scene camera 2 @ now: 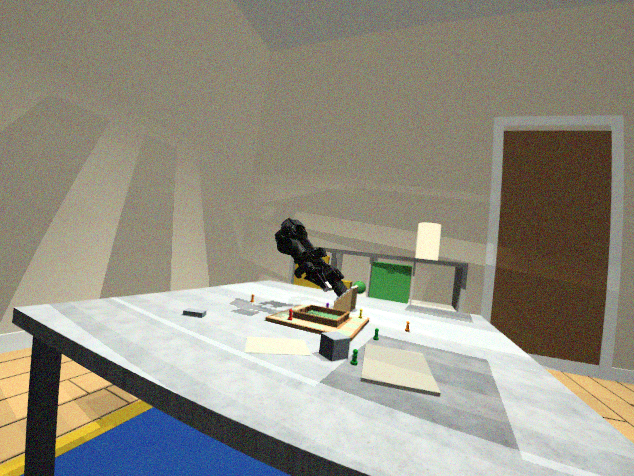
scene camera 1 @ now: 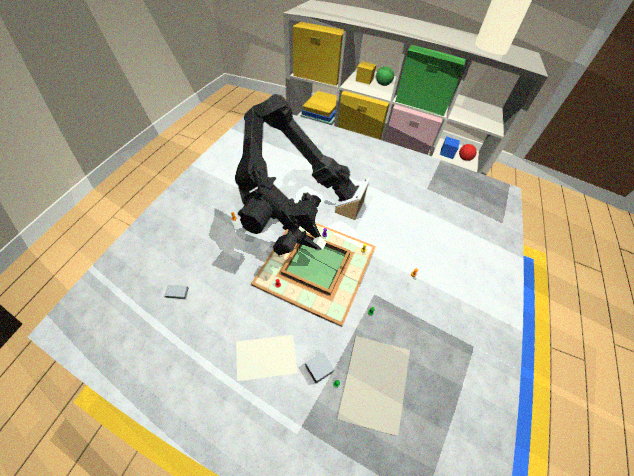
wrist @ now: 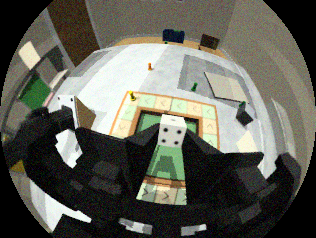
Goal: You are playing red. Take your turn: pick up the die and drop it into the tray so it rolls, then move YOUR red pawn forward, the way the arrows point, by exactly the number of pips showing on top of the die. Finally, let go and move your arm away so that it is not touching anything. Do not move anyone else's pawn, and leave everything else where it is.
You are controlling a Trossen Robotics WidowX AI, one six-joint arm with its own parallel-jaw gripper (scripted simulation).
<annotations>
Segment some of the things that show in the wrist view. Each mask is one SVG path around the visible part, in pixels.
My gripper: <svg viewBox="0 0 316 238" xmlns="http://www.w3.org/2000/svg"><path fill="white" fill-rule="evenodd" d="M20 132L20 154L29 179L58 203L92 219L86 223L64 213L53 233L49 232L54 238L262 238L287 212L300 184L300 164L288 152L277 156L275 171L266 179L258 168L264 152L223 154L187 128L182 143L187 203L149 203L137 200L157 147L161 123L123 139L77 127L82 155L74 167L64 163L54 146L54 120L40 115L24 124ZM206 224L207 228L199 232L194 231L194 236L182 236L182 227ZM122 217L151 225L151 235L127 231L126 225L119 224Z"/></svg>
A white die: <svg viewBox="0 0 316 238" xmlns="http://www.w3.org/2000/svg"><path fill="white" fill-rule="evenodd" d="M162 114L157 144L181 148L187 130L185 119L181 118L181 116Z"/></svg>
</annotations>
